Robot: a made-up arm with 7 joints. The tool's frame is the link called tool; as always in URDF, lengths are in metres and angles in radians. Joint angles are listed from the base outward.
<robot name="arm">
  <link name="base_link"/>
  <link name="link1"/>
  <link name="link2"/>
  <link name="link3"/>
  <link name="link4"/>
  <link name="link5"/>
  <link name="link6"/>
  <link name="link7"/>
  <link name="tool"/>
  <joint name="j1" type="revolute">
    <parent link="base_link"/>
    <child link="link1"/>
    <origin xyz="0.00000 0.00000 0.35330"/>
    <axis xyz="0 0 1"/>
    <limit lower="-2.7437" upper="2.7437"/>
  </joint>
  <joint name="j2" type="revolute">
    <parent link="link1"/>
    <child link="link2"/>
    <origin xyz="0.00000 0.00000 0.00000"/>
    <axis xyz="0 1 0"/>
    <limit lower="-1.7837" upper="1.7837"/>
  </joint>
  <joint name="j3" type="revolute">
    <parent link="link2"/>
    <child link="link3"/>
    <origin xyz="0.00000 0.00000 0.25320"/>
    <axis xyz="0 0 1"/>
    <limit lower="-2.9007" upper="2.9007"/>
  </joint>
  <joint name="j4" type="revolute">
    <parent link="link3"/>
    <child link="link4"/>
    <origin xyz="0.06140 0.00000 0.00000"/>
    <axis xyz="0 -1 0"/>
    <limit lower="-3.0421" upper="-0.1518"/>
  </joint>
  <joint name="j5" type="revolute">
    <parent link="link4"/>
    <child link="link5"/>
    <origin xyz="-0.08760 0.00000 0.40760"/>
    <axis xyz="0 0 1"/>
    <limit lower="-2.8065" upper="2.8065"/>
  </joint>
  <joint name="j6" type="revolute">
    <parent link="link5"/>
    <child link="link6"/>
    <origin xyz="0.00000 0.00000 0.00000"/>
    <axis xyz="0 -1 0"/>
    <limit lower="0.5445" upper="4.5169"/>
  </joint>
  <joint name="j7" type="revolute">
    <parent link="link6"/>
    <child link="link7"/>
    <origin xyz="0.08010 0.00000 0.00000"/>
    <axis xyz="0 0 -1"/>
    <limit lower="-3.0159" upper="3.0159"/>
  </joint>
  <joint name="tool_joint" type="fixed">
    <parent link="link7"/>
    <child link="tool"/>
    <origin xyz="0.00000 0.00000 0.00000" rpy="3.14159 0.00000 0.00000"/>
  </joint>
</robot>
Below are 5 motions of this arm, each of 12 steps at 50 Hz.
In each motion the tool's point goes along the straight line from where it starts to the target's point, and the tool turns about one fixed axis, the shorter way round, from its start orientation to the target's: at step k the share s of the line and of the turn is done. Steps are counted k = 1, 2, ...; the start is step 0. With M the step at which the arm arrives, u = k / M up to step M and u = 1 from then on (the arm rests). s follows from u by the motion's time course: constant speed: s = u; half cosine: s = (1 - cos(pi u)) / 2; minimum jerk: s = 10 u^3 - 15 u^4 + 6 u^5.
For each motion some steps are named. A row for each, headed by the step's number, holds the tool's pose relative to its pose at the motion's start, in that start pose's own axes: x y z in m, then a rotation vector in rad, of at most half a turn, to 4 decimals.
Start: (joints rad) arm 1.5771 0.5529 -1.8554 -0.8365 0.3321 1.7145 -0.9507
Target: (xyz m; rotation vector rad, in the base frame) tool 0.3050 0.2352 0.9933 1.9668 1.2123 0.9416
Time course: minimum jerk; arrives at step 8
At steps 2, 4, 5, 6, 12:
2: -0.0028 0.0017 -0.0041 -0.0004 0.0088 -0.0006
4: -0.0134 0.0081 -0.0200 -0.0019 0.0425 -0.0031
5: -0.0194 0.0117 -0.0290 -0.0028 0.0616 -0.0045
6: -0.0239 0.0145 -0.0359 -0.0035 0.0762 -0.0055
12: -0.0267 0.0162 -0.0400 -0.0039 0.0850 -0.0062

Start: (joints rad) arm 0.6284 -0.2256 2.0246 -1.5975 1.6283 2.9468 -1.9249
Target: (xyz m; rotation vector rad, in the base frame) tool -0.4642 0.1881 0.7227 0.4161 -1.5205 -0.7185
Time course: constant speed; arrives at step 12
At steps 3, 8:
3: 0.0264 -0.0062 -0.0047 -0.0013 0.0564 -0.0632
8: 0.0705 -0.0166 -0.0125 -0.0034 0.1504 -0.1686

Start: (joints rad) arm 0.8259 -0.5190 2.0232 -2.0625 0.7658 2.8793 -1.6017
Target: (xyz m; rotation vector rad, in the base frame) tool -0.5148 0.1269 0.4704 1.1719 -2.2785 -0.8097
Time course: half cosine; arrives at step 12
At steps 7, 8, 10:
7: 0.0149 0.0111 -0.0285 -0.0472 0.0531 -0.0591
8: 0.0177 0.0132 -0.0340 -0.0563 0.0633 -0.0704
10: 0.0221 0.0164 -0.0423 -0.0700 0.0787 -0.0875

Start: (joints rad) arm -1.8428 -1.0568 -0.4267 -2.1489 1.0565 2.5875 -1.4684
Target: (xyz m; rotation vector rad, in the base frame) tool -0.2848 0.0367 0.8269 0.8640 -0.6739 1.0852
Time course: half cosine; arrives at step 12
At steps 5, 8, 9, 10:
5: 0.0222 0.0072 -0.0242 -0.0171 0.0907 -0.0335
8: 0.0450 0.0146 -0.0489 -0.0346 0.1836 -0.0678
9: 0.0512 0.0166 -0.0557 -0.0394 0.2089 -0.0772
10: 0.0560 0.0181 -0.0609 -0.0430 0.2284 -0.0844

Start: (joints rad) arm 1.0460 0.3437 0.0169 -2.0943 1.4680 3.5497 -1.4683
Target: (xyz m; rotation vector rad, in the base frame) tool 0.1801 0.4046 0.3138 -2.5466 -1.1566 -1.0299
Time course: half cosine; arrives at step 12
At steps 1, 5, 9, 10, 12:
1: -0.0006 -0.0018 -0.0006 0.0023 -0.0012 0.0017
5: -0.0126 -0.0402 -0.0125 0.0495 -0.0256 0.0366
9: -0.0291 -0.0926 -0.0288 0.1140 -0.0589 0.0843
10: -0.0318 -0.1013 -0.0315 0.1246 -0.0644 0.0921
12: -0.0340 -0.1085 -0.0337 0.1336 -0.0691 0.0987

